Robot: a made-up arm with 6 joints.
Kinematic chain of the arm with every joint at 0, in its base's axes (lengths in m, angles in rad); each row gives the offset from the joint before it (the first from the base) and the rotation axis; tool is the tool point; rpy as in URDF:
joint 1: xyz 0 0 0.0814 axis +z
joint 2: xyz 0 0 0 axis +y
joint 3: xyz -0.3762 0 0.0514 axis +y
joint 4: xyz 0.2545 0 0.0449 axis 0.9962 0 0.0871
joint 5: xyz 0 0 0 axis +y
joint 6: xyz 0.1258 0 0.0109 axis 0.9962 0 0.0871
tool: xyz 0 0 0 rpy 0 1.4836 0
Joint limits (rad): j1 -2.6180..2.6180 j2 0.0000..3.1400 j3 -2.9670..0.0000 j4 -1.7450..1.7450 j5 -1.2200..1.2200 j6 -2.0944..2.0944
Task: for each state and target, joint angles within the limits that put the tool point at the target. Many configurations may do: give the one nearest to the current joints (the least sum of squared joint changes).
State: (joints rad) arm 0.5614 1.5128 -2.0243 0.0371 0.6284 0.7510
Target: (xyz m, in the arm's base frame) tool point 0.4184 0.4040 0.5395
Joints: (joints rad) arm 0.7653 2.1113 -2.4836 0.0497 0.2387 0.7510
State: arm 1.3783 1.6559 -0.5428 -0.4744 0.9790 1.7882
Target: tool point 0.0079 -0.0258 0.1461
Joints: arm 1.2761 1.4775 0.0000 -0.1280 1.2041 1.7882
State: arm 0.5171 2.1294 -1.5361 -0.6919 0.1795 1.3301
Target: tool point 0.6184 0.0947 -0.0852
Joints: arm 0.1677 2.7063 -1.7757 -0.7057 0.1200 1.3301
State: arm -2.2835 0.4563 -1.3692 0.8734 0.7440 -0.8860
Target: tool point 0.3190 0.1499 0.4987
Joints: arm -2.4888 0.0570 -1.5472 0.9532 0.8107 -0.8860
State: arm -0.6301 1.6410 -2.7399 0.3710 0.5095 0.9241
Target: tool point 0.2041 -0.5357 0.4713
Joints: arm -1.2431 2.0591 -2.3481 0.2690 0.6680 0.9241
